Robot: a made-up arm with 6 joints.
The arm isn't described. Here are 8 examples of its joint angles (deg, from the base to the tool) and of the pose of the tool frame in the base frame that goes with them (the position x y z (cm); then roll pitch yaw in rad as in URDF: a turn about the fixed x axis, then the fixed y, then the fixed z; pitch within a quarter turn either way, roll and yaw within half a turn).
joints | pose
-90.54 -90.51 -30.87 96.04 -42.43 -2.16 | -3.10 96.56 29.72 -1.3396 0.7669 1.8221
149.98 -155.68 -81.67 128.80 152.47 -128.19 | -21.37 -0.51 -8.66 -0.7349 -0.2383 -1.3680
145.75 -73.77 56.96 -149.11 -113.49 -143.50 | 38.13 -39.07 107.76 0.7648 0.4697 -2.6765
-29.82 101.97 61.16 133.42 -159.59 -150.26 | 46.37 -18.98 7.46 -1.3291 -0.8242 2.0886
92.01 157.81 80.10 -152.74 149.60 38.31 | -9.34 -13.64 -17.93 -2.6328 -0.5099 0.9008
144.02 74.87 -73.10 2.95 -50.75 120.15 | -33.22 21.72 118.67 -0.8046 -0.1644 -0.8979
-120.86 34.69 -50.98 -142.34 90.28 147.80 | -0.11 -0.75 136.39 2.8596 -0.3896 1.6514
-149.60 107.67 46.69 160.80 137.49 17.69 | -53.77 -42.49 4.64 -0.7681 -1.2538 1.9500
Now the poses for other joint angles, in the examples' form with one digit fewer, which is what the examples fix.
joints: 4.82 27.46 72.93 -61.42 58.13 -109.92
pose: 67.0 8.0 86.3 2.971 -0.089 -1.087
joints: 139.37 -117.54 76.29 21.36 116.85 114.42
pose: 45.2 -45.9 69.9 1.630 -0.543 -2.944
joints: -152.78 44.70 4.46 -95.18 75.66 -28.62
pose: -61.3 -27.8 125.8 -1.270 0.165 1.697
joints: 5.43 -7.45 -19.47 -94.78 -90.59 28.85
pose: -38.1 12.4 137.6 -2.904 -0.558 1.242
